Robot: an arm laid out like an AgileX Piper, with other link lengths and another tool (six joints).
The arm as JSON. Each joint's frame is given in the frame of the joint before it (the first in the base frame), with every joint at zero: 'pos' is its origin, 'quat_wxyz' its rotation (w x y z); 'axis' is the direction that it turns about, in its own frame. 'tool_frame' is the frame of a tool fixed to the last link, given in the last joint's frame.
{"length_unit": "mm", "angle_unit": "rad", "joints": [
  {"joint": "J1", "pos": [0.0, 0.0, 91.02], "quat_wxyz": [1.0, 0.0, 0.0, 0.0], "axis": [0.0, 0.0, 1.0]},
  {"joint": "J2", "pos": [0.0, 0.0, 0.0], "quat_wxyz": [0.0, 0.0, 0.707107, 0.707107], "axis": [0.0, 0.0, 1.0]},
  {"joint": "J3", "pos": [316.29, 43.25, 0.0], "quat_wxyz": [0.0, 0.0, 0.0, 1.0], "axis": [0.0, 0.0, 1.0]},
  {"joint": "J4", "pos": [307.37, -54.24, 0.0], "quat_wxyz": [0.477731, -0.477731, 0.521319, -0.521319], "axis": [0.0, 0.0, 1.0]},
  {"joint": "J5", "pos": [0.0, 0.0, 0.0], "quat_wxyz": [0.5, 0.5, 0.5, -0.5], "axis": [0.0, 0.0, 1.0]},
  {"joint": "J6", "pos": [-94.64, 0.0, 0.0], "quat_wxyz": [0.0, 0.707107, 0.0, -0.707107], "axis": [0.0, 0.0, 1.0]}
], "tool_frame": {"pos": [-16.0, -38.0, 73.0], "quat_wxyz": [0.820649, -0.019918, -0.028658, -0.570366]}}
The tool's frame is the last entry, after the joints.
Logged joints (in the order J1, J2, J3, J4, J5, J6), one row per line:
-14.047, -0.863, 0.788, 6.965, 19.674, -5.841
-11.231, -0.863, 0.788, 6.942, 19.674, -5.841
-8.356, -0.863, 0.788, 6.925, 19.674, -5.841
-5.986, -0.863, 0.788, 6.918, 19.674, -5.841
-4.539, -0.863, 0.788, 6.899, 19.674, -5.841
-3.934, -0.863, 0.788, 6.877, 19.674, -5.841
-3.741, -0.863, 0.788, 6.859, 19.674, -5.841
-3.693, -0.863, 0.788, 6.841, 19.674, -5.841
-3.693, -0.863, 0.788, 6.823, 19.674, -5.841
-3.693, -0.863, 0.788, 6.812, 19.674, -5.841
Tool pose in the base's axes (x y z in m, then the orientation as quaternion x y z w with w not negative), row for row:
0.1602, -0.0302, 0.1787, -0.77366, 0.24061, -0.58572, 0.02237
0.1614, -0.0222, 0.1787, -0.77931, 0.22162, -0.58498, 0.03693
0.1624, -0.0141, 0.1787, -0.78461, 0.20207, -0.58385, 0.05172
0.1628, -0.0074, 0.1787, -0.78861, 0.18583, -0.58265, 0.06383
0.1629, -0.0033, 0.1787, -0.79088, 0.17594, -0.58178, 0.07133
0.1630, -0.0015, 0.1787, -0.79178, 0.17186, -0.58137, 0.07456
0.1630, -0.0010, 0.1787, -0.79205, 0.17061, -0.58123, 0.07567
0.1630, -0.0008, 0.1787, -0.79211, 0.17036, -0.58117, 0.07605
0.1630, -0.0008, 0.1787, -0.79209, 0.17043, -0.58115, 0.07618
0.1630, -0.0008, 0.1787, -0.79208, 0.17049, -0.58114, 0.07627
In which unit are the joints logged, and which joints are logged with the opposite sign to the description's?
The joints are logged in degrees. Opposite sign: J4, J6.
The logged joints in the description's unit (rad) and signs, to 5 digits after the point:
-0.24517, -0.01506, 0.01375, -0.12156, 0.34338, 0.10194
-0.19602, -0.01506, 0.01375, -0.12116, 0.34338, 0.10194
-0.14584, -0.01506, 0.01375, -0.12086, 0.34338, 0.10194
-0.10448, -0.01506, 0.01375, -0.12074, 0.34338, 0.10194
-0.07922, -0.01506, 0.01375, -0.12041, 0.34338, 0.10194
-0.06866, -0.01506, 0.01375, -0.12003, 0.34338, 0.10194
-0.06529, -0.01506, 0.01375, -0.11971, 0.34338, 0.10194
-0.06446, -0.01506, 0.01375, -0.11940, 0.34338, 0.10194
-0.06446, -0.01506, 0.01375, -0.11908, 0.34338, 0.10194
-0.06446, -0.01506, 0.01375, -0.11889, 0.34338, 0.10194

